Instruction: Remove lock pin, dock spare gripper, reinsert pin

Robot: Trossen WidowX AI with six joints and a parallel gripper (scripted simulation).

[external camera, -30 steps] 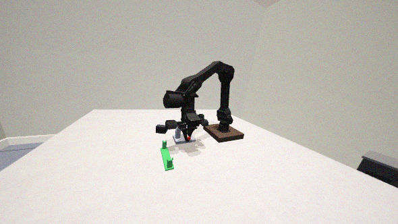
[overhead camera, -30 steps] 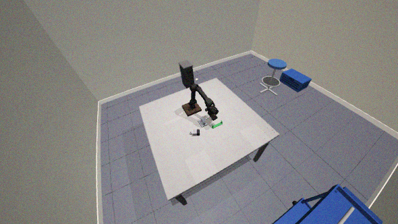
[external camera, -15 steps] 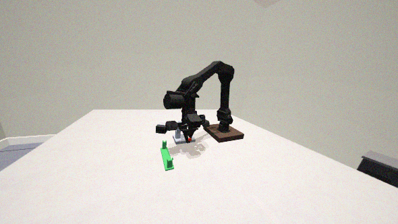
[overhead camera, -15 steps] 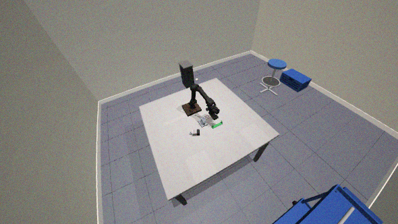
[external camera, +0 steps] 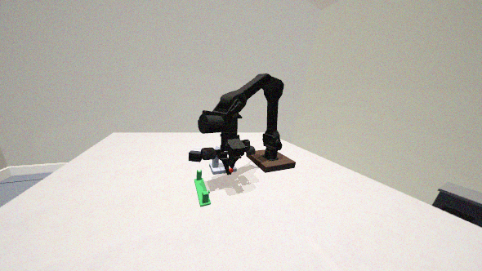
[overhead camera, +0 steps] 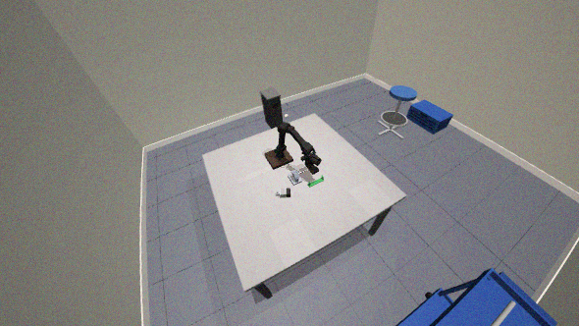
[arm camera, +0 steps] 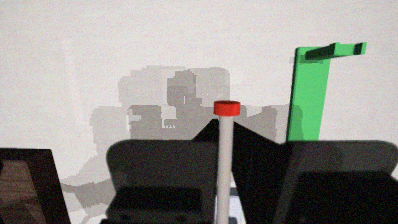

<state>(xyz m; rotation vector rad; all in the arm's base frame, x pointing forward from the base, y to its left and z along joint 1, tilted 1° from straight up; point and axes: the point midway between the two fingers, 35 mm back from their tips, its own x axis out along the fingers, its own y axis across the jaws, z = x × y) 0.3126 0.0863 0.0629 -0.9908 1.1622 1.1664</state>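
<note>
The green pin rest lies 9 cm ahead of my gripper tip, 2 cm to the right of it and 3 cm below it. Round my gripper tip: spare gripper: 3 cm ahead, 29 cm to the right, 3 cm below; socket: 3 cm behind, 13 cm to the right.
</note>
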